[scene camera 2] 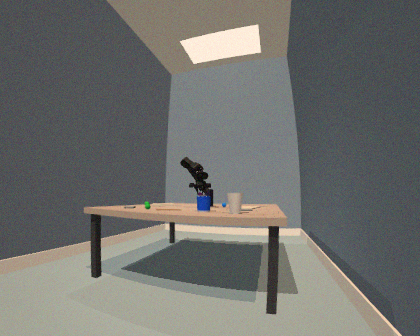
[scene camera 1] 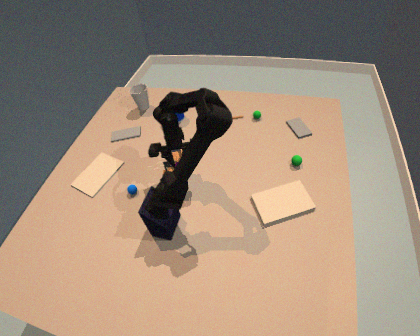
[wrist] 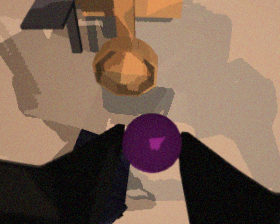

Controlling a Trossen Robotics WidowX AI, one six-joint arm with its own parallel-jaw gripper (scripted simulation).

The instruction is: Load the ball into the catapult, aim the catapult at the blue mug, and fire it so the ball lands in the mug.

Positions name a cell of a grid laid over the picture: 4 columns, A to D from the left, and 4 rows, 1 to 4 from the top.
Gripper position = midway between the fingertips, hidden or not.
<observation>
My gripper (scene camera 1: B2) carries a purple ball (wrist: C3).
My gripper also shows in the wrist view (wrist: C3).
</observation>
